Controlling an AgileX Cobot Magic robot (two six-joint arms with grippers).
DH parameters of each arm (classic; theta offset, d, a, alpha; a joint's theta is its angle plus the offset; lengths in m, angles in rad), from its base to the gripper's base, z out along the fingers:
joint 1: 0 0.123 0 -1.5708
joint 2: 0.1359 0 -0.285 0
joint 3: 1.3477 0 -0.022 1.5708
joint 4: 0 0.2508 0 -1.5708
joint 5: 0 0 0.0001 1.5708
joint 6: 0 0.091 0 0
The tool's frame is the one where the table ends.
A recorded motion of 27 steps. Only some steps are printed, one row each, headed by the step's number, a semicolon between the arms.
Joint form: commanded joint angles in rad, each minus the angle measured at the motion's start. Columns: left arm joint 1, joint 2, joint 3, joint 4, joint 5, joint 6; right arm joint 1, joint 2, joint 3, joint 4, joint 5, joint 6.
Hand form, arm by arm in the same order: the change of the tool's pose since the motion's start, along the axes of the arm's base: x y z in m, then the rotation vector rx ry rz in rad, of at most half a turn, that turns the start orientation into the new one. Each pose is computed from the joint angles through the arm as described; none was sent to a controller.
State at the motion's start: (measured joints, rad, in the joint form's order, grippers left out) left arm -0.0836 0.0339 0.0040 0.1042 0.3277 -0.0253; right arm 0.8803 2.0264 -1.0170 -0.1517 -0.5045 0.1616
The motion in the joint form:
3: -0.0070 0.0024 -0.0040 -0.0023 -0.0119 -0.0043; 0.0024 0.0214 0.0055 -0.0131 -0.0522 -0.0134
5: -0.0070 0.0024 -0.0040 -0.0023 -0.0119 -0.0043; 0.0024 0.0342 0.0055 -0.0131 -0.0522 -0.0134
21: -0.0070 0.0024 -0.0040 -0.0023 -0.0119 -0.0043; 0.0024 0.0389 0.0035 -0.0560 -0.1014 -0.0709
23: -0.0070 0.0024 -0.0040 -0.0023 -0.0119 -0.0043; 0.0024 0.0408 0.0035 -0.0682 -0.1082 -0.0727
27: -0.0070 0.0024 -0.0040 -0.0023 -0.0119 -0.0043; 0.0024 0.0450 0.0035 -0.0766 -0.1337 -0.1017
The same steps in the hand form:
3: 0.0004 -0.0006 0.0022 -0.0075 -0.0130 -0.0072; -0.0013 0.0020 -0.0059 0.0113 -0.0267 0.0232
5: 0.0004 -0.0006 0.0022 -0.0075 -0.0130 -0.0072; -0.0012 0.0020 -0.0112 0.0015 -0.0185 0.0232
21: 0.0004 -0.0006 0.0022 -0.0075 -0.0130 -0.0072; -0.0023 0.0051 -0.0087 -0.0035 -0.1051 0.0855
23: 0.0004 -0.0006 0.0022 -0.0075 -0.0130 -0.0072; -0.0028 0.0057 -0.0090 -0.0042 -0.1139 0.0970
27: 0.0004 -0.0006 0.0022 -0.0075 -0.0130 -0.0072; -0.0030 0.0068 -0.0086 -0.0031 -0.1505 0.1170

